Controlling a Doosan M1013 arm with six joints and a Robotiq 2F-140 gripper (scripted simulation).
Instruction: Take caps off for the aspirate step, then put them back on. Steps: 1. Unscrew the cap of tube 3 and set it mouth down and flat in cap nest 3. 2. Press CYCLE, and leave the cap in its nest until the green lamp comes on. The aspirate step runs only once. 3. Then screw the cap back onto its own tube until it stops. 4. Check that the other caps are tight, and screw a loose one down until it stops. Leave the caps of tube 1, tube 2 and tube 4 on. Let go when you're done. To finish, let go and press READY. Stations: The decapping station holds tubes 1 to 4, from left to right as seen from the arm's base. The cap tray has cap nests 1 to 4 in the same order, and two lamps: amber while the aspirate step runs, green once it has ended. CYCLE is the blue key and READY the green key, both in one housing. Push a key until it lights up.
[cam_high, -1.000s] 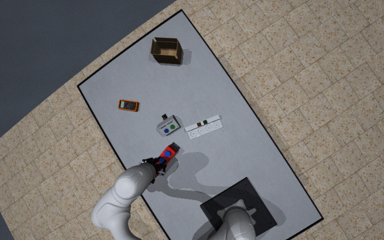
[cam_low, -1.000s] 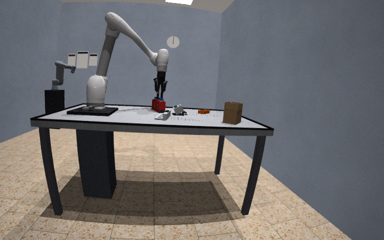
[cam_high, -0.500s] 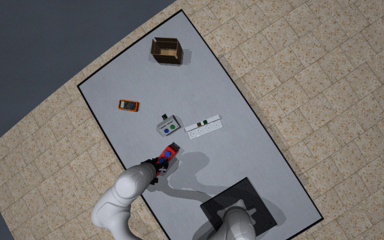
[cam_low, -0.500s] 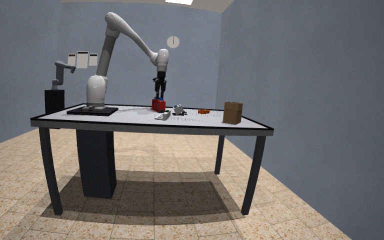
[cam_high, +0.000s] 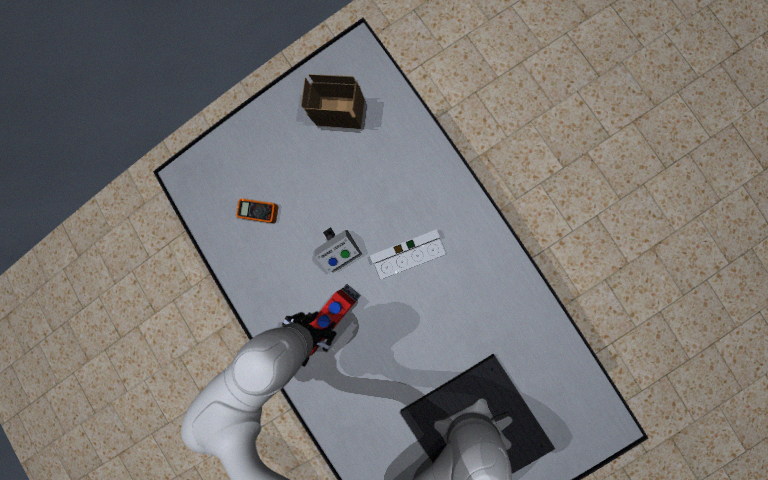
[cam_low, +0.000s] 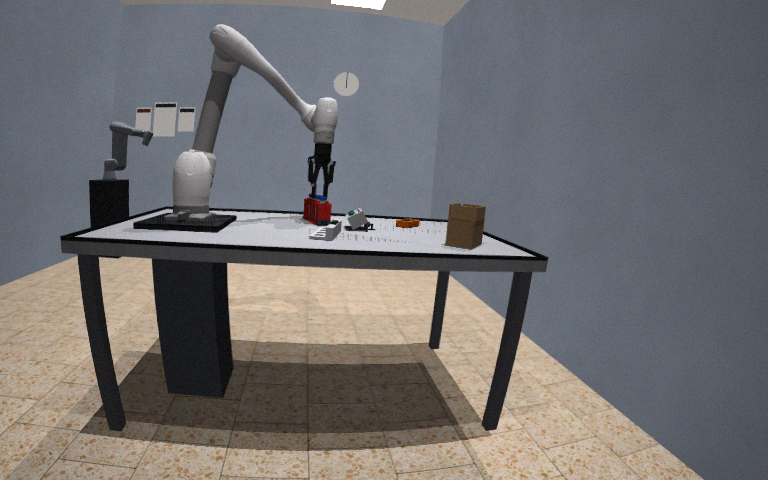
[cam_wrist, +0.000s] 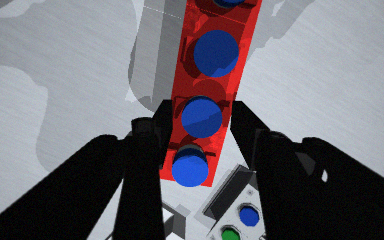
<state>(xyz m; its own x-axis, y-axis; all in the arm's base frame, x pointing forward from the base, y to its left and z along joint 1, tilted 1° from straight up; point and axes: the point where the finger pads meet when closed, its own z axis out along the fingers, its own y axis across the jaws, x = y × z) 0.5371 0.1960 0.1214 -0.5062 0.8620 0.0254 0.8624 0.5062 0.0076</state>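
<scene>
Now: hand 30 mm above the blue cap. From my hand the other things lie so: key housing (160 mm ahead, 120 mm to the right, 90 mm below); then green ready key (140 mm to the right, 140 mm ahead, 70 mm below); then blue cycle key (140 mm ahead, 100 mm to the right, 70 mm below).
</scene>
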